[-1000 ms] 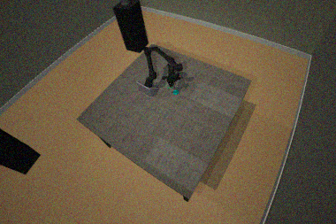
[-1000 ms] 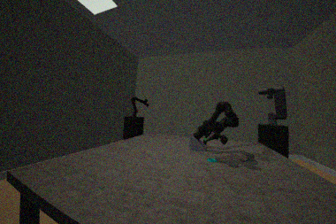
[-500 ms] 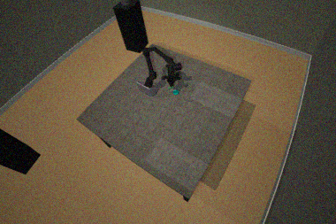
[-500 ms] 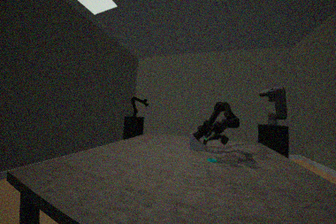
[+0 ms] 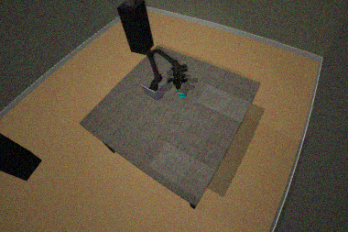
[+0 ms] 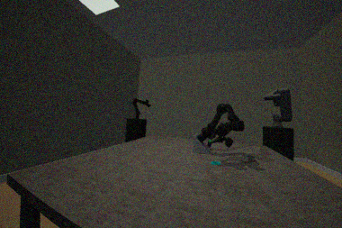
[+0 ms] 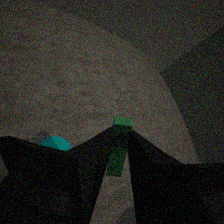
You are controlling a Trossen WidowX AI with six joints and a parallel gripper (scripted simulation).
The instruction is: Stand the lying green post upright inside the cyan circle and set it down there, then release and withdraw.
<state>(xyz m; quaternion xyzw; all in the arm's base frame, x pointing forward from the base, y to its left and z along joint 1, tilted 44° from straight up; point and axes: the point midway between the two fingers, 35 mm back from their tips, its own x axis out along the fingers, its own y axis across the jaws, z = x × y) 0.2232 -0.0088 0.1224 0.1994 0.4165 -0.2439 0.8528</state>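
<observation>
Right now the cyan circle is 10 mm ahead of my gripper tip, 40 mm to the left of it and 130 mm below it. Also, from my gripper tip: green post 10 mm behind, 10 mm below.
</observation>
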